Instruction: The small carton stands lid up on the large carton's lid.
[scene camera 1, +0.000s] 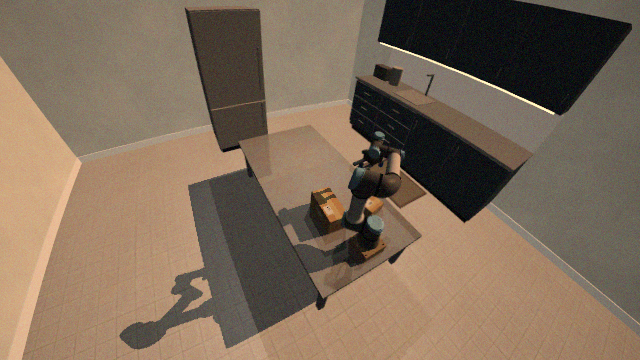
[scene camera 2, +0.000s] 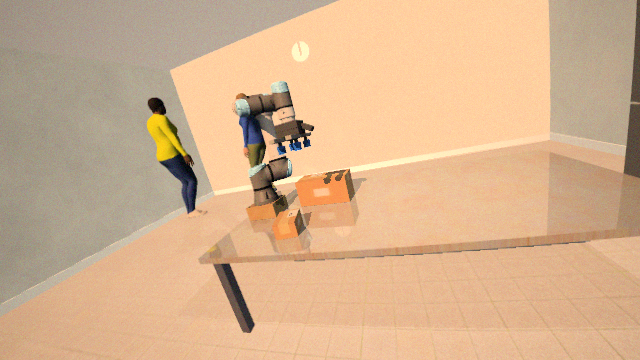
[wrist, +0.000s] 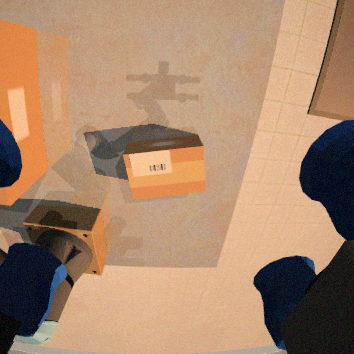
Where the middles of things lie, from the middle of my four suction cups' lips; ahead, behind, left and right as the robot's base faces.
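Labels:
I find the small carton (scene camera 2: 288, 223) 13 cm behind my suction cup, 1 cm to the right of it and 35 cm below it. The large carton (scene camera 2: 332, 187) is 35 cm to the left of my suction cup and 31 cm below it.

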